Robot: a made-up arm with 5 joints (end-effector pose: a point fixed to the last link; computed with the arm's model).
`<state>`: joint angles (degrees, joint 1 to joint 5).
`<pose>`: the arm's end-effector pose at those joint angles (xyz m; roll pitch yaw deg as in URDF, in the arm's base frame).
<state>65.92 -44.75 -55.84 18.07 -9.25</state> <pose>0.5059 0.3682 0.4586 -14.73 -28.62 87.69</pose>
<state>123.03 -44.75 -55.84 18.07 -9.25</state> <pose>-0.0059 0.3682 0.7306 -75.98 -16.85 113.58</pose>
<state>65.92 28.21 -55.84 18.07 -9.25</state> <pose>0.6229 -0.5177 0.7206 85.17 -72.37 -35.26</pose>
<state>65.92 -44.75 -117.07 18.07 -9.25</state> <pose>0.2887 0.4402 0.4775 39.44 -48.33 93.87</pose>
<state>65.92 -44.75 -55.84 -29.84 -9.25</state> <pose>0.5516 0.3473 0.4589 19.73 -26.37 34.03</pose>
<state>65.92 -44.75 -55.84 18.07 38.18</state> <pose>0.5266 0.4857 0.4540 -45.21 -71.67 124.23</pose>
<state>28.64 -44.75 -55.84 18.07 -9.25</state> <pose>0.6049 0.3682 0.0839 25.70 -21.08 70.06</pose>
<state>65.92 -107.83 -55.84 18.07 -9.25</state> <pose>0.1724 0.4258 -0.2876 -3.64 27.44 115.68</pose>
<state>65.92 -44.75 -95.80 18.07 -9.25</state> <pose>0.3668 0.4338 0.4495 19.07 -41.02 94.41</pose>
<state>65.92 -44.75 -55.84 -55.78 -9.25</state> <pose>0.5666 0.3264 0.4482 32.76 -14.87 9.52</pose>
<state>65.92 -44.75 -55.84 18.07 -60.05</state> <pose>0.4708 0.2934 0.5556 -13.82 20.81 75.52</pose>
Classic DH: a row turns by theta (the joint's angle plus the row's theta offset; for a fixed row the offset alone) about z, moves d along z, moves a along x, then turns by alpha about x. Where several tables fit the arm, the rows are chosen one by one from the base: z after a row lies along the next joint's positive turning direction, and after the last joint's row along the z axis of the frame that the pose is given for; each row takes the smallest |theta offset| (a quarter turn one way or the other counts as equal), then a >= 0, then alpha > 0; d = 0 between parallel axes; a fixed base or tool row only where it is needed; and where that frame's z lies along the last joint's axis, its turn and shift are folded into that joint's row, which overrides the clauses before.
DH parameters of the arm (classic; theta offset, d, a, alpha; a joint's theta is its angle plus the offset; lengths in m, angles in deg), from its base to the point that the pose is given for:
base (fixed): 0 0.1244 0 90
joint 1: 0 0.2688 0.0559 90
joint 2: -90 0.1369 0.0083 90
joint 3: 0 -0.7148 -0.1105 90
joint 4: -90 -0.1444 0.1959 90
joint 5: 0 -0.0048 -0.1222 -90
tool (fixed): 0 -0.0843 0 0

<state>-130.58 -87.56 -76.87 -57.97 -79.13</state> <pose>-0.3012 0.4974 0.2732 -53.69 -70.27 24.34</pose>
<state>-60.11 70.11 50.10 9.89 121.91</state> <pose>-0.0791 -1.3087 -0.1998 -57.29 1.36 43.76</pose>
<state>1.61 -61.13 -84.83 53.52 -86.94</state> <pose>0.4049 0.4245 -0.0266 35.53 4.09 149.26</pose>
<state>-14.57 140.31 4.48 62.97 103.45</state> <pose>-0.5828 -0.9294 -0.1298 -110.19 -72.67 34.33</pose>
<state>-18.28 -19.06 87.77 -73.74 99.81</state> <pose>0.9323 -0.2498 0.0797 -146.69 0.18 112.91</pose>
